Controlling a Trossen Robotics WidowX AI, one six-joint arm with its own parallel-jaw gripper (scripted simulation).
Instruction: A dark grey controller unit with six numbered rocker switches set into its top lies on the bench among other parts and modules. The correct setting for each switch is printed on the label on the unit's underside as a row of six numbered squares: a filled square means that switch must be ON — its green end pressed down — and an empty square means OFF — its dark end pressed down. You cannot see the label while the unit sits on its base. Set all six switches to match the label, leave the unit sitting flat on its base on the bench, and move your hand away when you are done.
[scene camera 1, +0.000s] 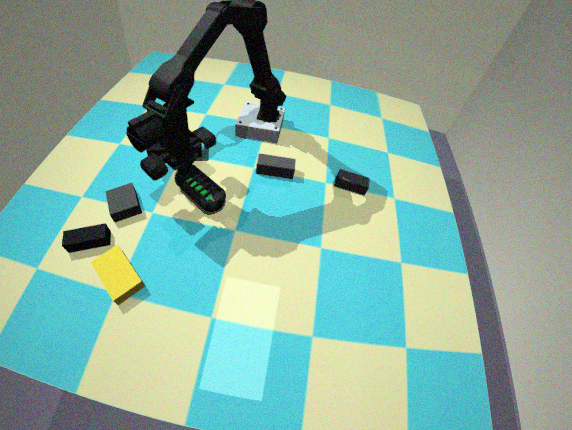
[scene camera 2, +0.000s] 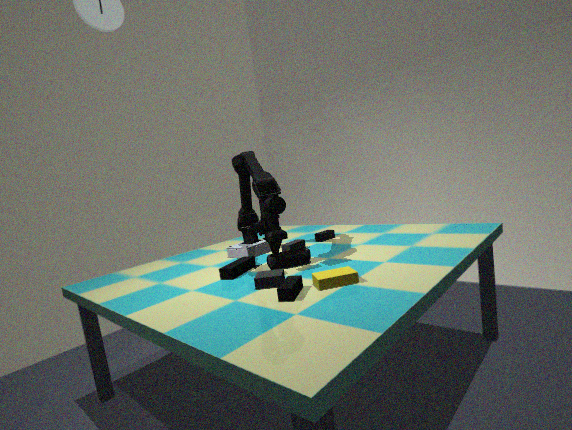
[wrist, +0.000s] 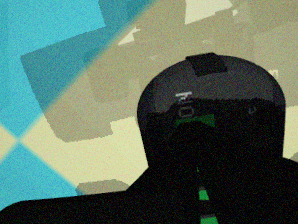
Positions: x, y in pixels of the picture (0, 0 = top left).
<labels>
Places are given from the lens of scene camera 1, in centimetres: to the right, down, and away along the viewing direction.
my gripper (scene camera 1: 183, 175): -26, -10, 70
yellow block (scene camera 1: 119, 278): -35, 13, 54
</labels>
